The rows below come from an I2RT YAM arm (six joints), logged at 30 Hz.
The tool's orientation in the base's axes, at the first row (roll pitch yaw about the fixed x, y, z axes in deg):
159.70, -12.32, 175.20
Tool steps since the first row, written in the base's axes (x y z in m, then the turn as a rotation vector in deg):
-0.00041, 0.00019, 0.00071, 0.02, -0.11, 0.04
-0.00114, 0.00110, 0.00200, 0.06, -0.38, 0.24
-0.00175, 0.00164, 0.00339, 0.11, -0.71, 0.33
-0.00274, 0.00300, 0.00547, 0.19, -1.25, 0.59
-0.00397, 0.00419, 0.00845, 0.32, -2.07, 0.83
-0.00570, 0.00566, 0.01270, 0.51, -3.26, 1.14
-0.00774, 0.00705, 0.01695, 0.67, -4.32, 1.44
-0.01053, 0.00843, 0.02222, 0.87, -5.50, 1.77
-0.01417, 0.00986, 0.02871, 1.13, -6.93, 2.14
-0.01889, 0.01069, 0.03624, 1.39, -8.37, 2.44
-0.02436, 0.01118, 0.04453, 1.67, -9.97, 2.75
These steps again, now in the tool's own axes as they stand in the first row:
0.00057, 0.00035, -0.00051, -0.02, -0.09, -0.08
0.00163, 0.00153, -0.00124, -0.04, -0.26, -0.37
0.00256, 0.00241, -0.00221, -0.09, -0.53, -0.58
0.00408, 0.00422, -0.00346, -0.16, -0.93, -1.03
0.00601, 0.00615, -0.00555, -0.30, -1.59, -1.57
0.00872, 0.00869, -0.00861, -0.52, -2.56, -2.31
0.01173, 0.01111, -0.01166, -0.70, -3.42, -3.00
0.01568, 0.01375, -0.01551, -0.92, -4.37, -3.76
0.02073, 0.01673, -0.02032, -1.21, -5.54, -4.67
0.02700, 0.01933, -0.02611, -1.52, -6.73, -5.51
0.03413, 0.02176, -0.03260, -1.85, -8.07, -6.42

